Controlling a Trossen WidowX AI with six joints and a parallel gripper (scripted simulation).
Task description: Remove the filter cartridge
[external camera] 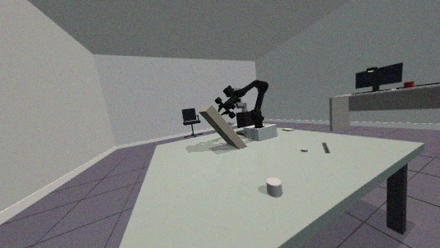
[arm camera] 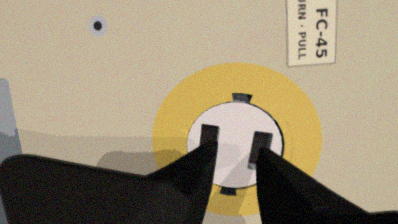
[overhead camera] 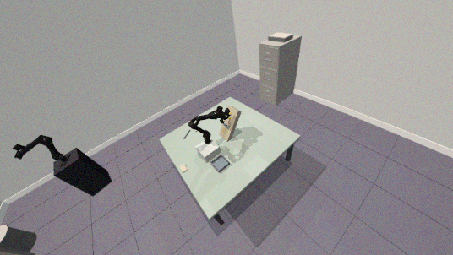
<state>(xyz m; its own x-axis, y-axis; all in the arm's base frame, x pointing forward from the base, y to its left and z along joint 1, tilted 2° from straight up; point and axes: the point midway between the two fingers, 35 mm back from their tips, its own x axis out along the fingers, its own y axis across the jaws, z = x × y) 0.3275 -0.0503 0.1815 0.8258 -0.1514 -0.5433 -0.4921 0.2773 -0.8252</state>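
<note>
Right now the round grey filter cartridge is 2 cm ahead of my gripper tip and 1 cm below it. Also, from my gripper tip: small tan piece (75 cm behind, 9 cm to the left, 25 cm below); grey square tray (46 cm behind, 21 cm to the right, 24 cm below); tan service panel (3 cm behind, 9 cm below).
</note>
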